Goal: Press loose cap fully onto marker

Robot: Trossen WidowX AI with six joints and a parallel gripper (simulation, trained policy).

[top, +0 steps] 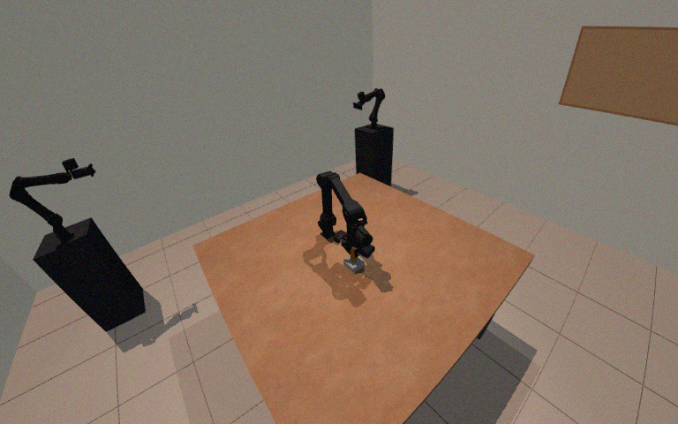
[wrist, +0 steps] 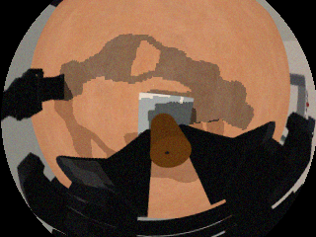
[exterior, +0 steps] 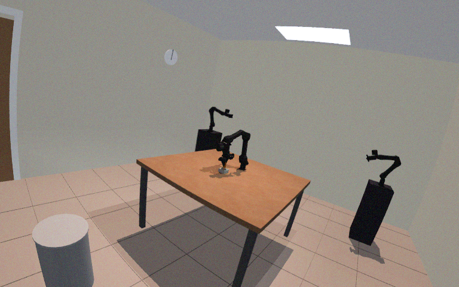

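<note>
Right now my gripper tip is 1 cm below the orange marker. The rest, counted from my gripper tip: orange cap 1 cm above; then white holder block 5 cm below.
</note>
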